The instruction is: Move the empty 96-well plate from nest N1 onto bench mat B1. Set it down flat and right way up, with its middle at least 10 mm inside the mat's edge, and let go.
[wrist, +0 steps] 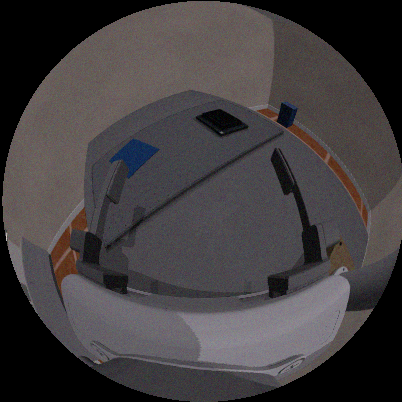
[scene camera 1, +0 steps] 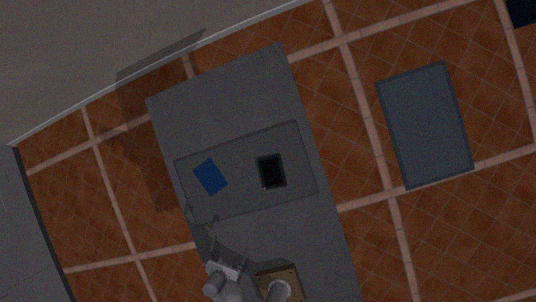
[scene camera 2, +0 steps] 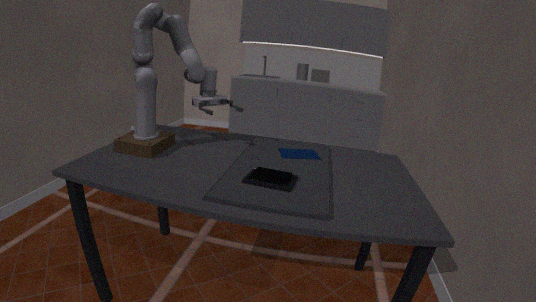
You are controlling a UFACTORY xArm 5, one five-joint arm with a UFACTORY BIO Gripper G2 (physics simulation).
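Frame: origin at the arm's base, x ahead, y left, z up, level; millimetres.
Seen in the pictures: hand, its tool point: (wrist: 194,170) (scene camera 1: 230,246) (scene camera 2: 224,110); arm's base, origin of its link: (scene camera 1: 279,289) (scene camera 2: 146,136).
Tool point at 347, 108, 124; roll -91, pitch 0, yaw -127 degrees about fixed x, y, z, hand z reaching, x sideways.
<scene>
Offsets run from my tool point to a thing's middle, as dx, dy, dz. Level surfaces: height alone.
The 96-well plate @[+261, -281, -149] (scene camera 1: 271,171) (scene camera 2: 272,175) (wrist: 221,120) looks nearly black and lies flat in the dark nest N1 @[+261, -281, -161] (scene camera 1: 259,171) (scene camera 2: 270,185) (wrist: 209,127); its wells cannot be made out. Bench mat B1 @[dz -166] (scene camera 1: 210,177) (scene camera 2: 299,154) (wrist: 134,151) is a flat blue rectangle apart from the nest, with nothing on it. My gripper (scene camera 1: 229,246) (scene camera 2: 223,109) (wrist: 200,167) is open and empty. It hangs high above the table, on the arm's base side of the mat and nest, away from both. In the wrist view a fingertip covers a small part of the mat's near edge.
Nest and mat lie on a thin grey board @[dz -168] (scene camera 1: 240,150) (scene camera 2: 315,200) (wrist: 175,170) with a raised edge, on the grey table @[dz -181] (scene camera 1: 220,105) (scene camera 2: 380,200) (wrist: 210,235). The arm's wooden base block (scene camera 1: 295,275) (scene camera 2: 142,146) (wrist: 341,252) stands at one end.
</scene>
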